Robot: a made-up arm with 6 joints.
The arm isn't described. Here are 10 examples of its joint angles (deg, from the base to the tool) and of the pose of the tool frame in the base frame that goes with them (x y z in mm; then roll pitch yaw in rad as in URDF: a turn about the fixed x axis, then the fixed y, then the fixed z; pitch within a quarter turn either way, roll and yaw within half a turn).
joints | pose
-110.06 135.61 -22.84 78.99 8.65 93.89 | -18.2 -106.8 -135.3 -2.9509 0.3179 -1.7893
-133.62 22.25 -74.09 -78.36 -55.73 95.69 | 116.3 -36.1 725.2 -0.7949 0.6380 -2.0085
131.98 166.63 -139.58 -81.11 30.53 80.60 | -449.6 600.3 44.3 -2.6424 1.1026 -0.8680
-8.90 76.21 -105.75 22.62 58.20 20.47 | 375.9 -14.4 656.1 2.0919 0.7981 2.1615
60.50 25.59 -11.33 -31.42 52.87 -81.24 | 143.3 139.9 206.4 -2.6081 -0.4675 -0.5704
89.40 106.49 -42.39 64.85 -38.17 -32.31 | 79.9 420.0 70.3 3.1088 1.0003 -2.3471
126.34 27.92 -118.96 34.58 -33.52 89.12 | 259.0 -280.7 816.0 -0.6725 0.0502 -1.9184
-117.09 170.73 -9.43 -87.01 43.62 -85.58 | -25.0 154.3 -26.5 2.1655 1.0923 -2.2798
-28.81 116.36 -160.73 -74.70 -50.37 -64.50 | 410.9 -111.8 802.5 0.2512 -0.8810 -2.7329
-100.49 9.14 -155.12 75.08 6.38 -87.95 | 147.1 716.8 481.6 0.2684 -1.0169 -2.1916
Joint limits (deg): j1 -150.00..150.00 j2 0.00..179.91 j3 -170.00..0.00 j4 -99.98..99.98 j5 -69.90..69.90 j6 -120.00..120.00
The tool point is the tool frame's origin. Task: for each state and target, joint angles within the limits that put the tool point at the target. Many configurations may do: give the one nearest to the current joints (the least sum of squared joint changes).
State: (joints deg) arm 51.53 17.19 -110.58 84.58 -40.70 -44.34
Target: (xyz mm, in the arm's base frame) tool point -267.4 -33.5 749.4
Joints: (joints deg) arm -2.44 7.13 -86.38 86.61 -19.38 -44.34
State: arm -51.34 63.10 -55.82 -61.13 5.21 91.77
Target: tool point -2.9 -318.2 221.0
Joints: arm -81.90 56.60 -24.66 -60.11 24.27 91.77
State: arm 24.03 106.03 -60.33 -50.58 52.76 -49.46
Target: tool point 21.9 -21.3 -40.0
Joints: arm 24.52 129.66 -16.82 -16.22 49.37 -49.46
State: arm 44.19 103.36 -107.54 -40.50 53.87 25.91
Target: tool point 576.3 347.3 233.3
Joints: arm 36.23 131.31 -113.82 -42.31 42.04 25.91
